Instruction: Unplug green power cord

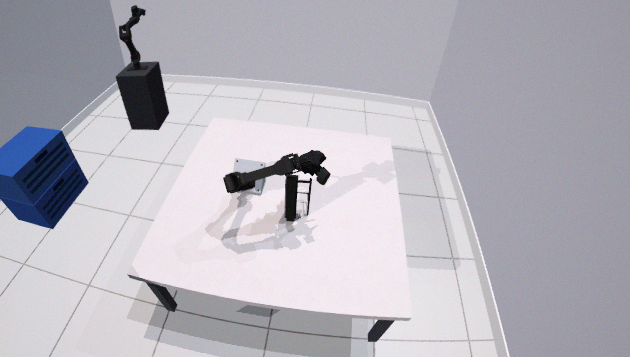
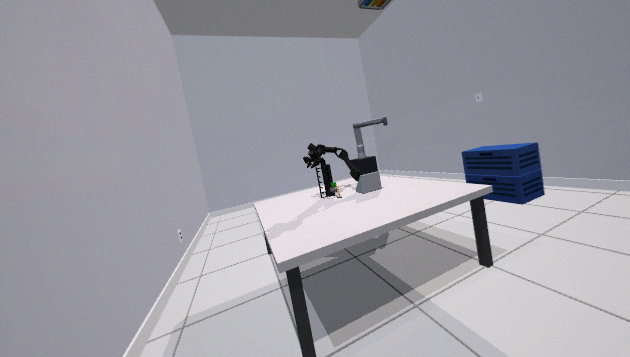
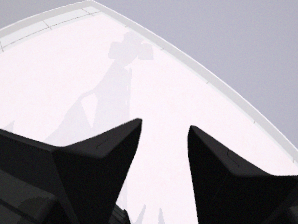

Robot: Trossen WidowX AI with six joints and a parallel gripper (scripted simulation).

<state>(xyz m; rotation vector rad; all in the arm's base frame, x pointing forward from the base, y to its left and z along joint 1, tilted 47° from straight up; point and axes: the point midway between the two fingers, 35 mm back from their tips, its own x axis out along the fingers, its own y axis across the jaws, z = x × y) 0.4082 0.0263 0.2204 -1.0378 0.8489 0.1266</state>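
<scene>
Right now my gripper tip is 16 cm past the green plug, 2 cm to the right of it and 16 cm above it.
</scene>
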